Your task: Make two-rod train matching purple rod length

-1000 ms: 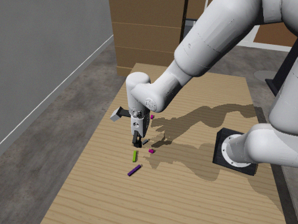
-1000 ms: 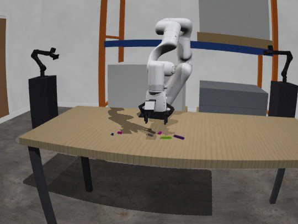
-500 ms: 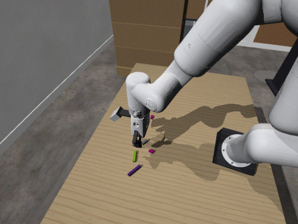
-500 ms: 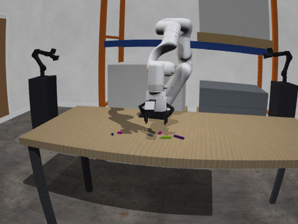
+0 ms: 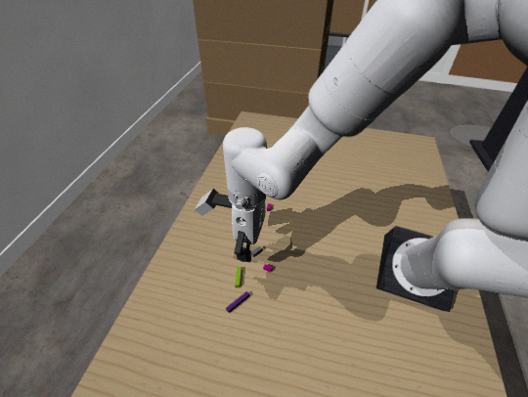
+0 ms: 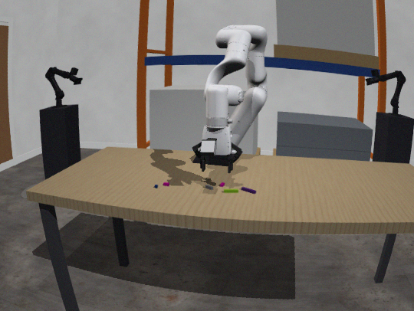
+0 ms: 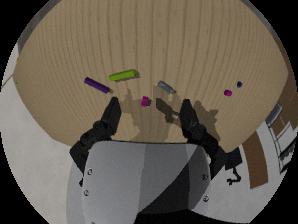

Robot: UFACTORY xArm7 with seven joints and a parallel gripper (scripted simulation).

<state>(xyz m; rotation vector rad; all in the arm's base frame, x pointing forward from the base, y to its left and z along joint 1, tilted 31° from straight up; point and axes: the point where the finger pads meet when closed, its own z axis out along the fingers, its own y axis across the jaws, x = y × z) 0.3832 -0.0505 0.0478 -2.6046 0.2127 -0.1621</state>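
Now: hand 220 mm to the left of the blue rod and 70 mm above it. The rest, counted from my hand: grey rod 10 mm behind, 30 mm to the right, 70 mm below; lime rod 20 mm ahead, 50 mm to the left, 70 mm below; purple rod 10 mm ahead, 120 mm to the left, 70 mm below.
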